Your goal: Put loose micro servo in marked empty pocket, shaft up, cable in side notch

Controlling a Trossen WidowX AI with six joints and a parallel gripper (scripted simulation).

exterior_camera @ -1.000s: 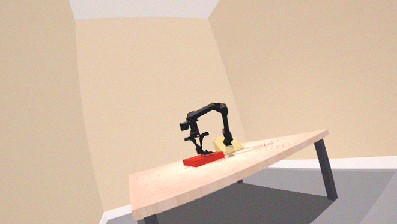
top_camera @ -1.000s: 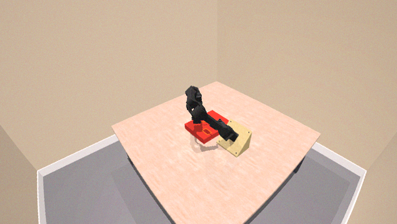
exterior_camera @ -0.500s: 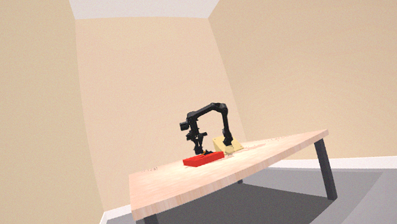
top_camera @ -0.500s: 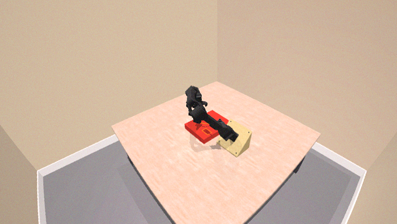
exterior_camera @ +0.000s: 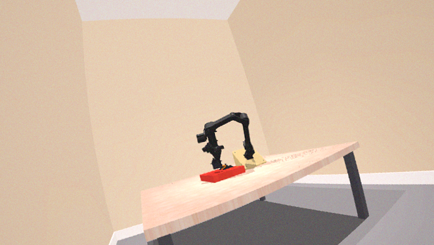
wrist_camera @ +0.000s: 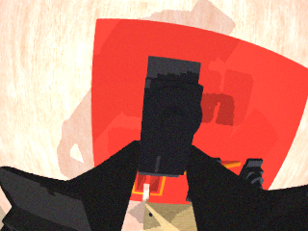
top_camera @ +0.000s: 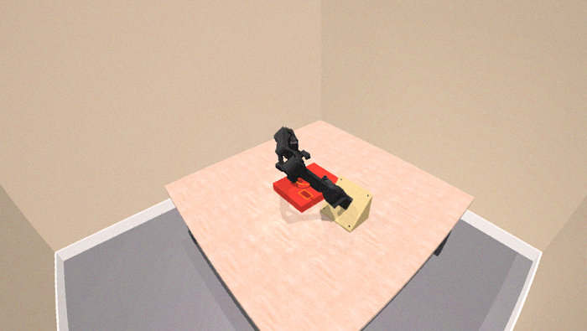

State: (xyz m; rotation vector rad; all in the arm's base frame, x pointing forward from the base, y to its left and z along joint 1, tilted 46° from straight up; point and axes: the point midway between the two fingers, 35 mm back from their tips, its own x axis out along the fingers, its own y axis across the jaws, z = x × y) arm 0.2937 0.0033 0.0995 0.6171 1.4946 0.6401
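Now: gripper tip 10 cm above the red deck, 7 cm to the left of it and 1 cm short of it.
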